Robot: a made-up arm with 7 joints.
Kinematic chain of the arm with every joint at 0, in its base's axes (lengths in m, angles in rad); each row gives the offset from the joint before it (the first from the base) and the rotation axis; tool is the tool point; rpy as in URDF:
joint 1: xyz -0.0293 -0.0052 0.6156 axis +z
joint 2: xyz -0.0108 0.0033 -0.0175 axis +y
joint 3: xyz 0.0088 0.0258 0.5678 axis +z
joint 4: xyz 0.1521 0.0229 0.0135 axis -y
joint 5: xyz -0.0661 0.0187 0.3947 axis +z
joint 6: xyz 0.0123 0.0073 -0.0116 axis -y
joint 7: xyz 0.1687 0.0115 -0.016 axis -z
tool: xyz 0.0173 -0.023 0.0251 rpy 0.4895 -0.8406 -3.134
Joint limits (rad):
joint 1: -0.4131..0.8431
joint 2: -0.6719..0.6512
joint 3: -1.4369..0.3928
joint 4: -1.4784..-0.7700
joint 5: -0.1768..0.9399
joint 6: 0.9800..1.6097
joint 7: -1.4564..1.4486
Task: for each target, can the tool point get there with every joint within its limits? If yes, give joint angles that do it. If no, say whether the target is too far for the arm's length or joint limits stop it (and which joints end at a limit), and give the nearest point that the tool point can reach.
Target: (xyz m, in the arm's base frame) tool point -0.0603 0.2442 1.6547
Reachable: yes | joints 0.5484 -0.4791 0.2395 -1.0052 0.4350 1.2576 0.5185
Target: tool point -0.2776 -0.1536 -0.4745
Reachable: no: joint limits stop it (at a limit: joint 1, joint 2, joint 4, joint 5, joint 6) | nearest point 0.6303 -0.6145 0.6740 | short by 1.535 m
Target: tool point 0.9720 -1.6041 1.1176
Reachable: no: too far | nearest point 0.5798 -0.7852 1.0432 | short by 0.911 m
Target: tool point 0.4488 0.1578 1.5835
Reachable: yes | joints 0.6867 -0.0597 -0.4274 -0.8256 -0.0815 1.1793 -0.1122
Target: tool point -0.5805 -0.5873 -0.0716
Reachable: no: joint limits stop it (at a limit: joint 2, joint 3, joint 4, joint 5, joint 6) | nearest point -0.5228 -0.5263 1.1359 | short by 1.210 m
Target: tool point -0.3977 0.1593 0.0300
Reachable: no: joint limits stop it (at a limit: joint 1, joint 2, joint 3, joint 4, joint 6, joint 7) | nearest point 0.2700 0.8632 0.6762 | short by 1.166 m
